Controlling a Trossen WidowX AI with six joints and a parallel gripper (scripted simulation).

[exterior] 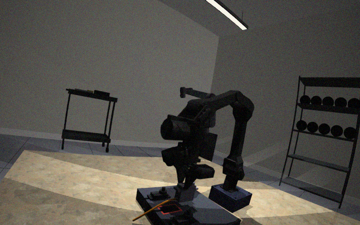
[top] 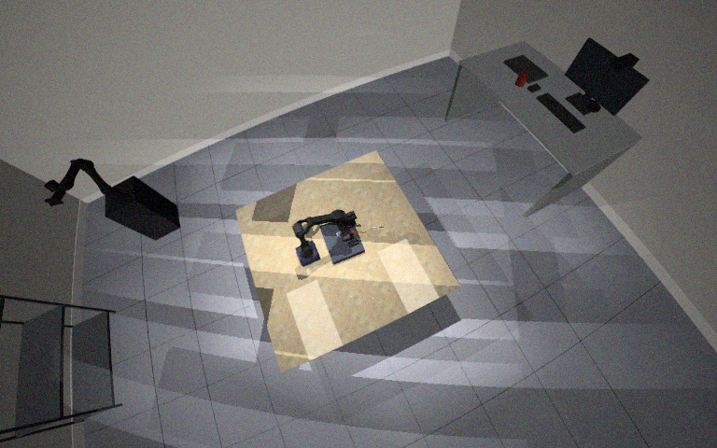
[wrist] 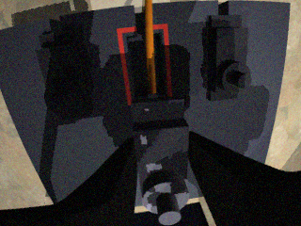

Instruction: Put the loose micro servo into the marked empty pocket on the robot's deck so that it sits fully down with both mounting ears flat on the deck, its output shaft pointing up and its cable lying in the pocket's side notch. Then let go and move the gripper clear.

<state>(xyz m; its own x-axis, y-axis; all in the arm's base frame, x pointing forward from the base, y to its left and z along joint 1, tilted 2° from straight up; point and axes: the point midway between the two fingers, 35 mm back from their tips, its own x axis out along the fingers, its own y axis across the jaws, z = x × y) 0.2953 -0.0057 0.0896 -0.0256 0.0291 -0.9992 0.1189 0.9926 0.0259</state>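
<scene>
Now: the dark deck 100 mm below my gripper tip, 70 mm behind it and 10 mm to the left of it.
</scene>
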